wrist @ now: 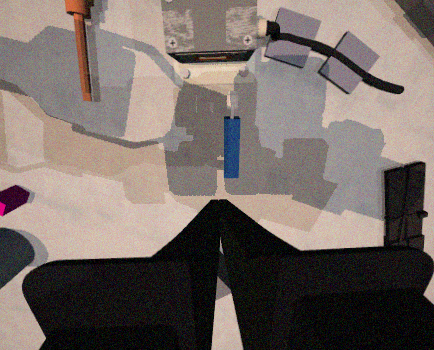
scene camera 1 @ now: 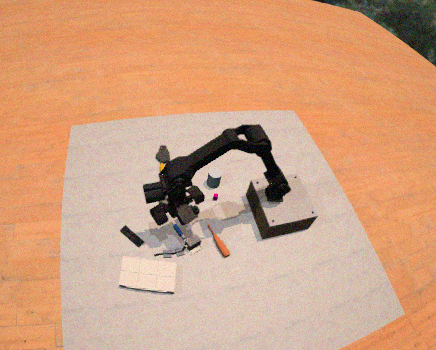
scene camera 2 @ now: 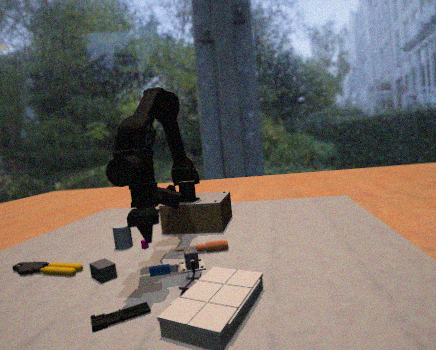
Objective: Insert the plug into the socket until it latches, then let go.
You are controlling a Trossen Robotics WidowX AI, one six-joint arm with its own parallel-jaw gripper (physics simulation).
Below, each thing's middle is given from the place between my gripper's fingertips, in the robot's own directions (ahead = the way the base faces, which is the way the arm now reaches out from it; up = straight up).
Scene:
Right now my hand is 30 mm to the right of the blue plug (wrist: 231,123) and 70 mm above it. The rest, counted from my hand: black bar (scene camera 2: 99,322) 170 mm ahead, 50 mm to the left, 70 mm below; then socket (wrist: 207,49) 50 mm behind, 80 mm to the left, 60 mm below; then white tiled block (scene camera 1: 141,274) 110 mm ahead, 210 mm to the left, 60 mm below.

